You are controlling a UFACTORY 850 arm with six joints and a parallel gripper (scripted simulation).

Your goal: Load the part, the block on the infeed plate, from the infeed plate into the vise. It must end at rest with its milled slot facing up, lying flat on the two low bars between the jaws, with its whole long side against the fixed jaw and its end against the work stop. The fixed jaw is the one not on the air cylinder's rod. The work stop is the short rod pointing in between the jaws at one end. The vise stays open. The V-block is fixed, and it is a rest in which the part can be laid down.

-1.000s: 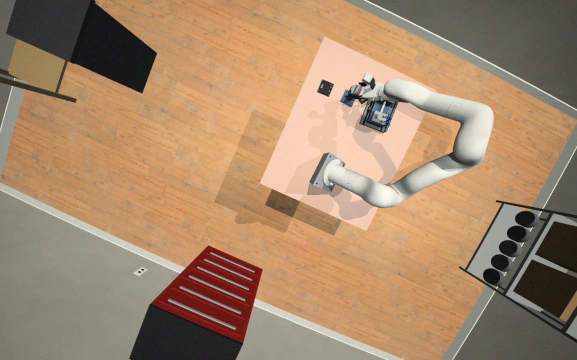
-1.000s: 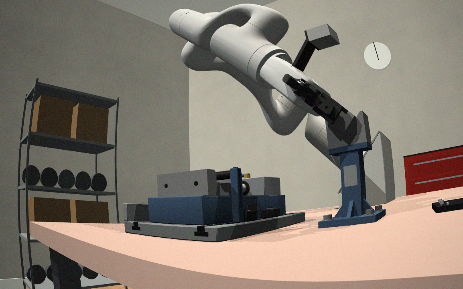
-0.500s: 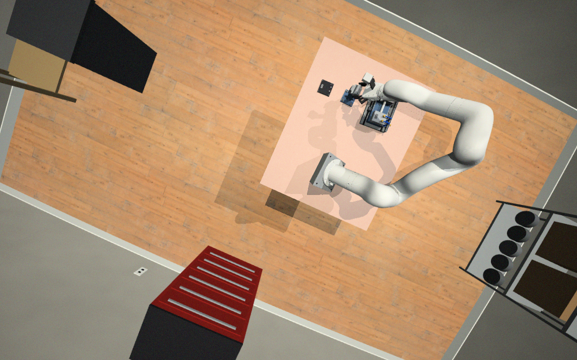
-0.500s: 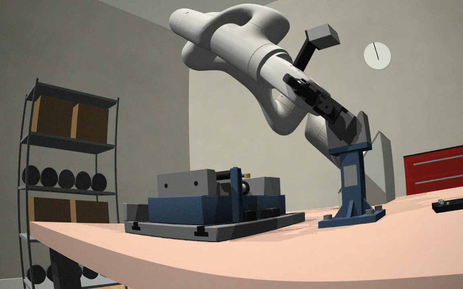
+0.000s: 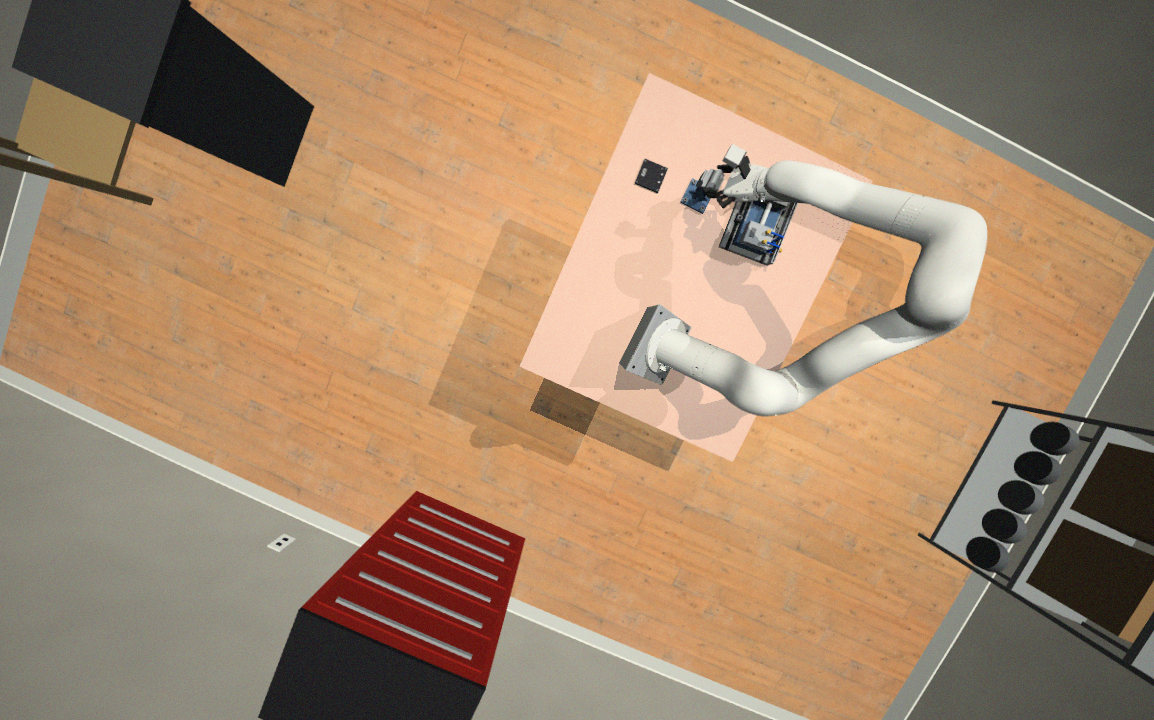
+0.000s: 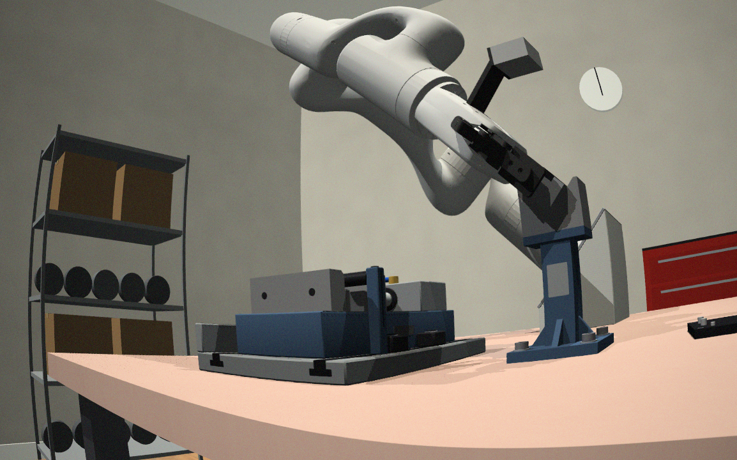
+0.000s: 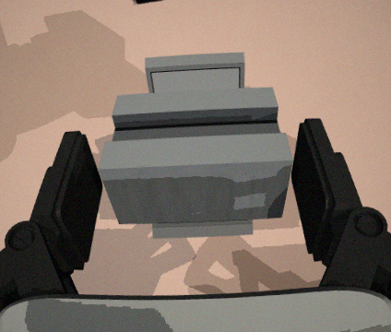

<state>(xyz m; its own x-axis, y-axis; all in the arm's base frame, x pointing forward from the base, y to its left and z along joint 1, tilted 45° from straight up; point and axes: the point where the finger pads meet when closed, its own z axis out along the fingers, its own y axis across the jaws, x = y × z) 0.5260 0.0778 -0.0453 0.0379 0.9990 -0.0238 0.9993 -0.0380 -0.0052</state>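
Now: the part 10 mm to the left of my hand. Round my hand: cylinder rod: 210 mm to the right, 90 mm below, 10 mm ahead; then moving jaw: 210 mm to the right, 90 mm below, 60 mm ahead; then work stop rod: 160 mm to the right, 100 mm ahead, 70 mm below.
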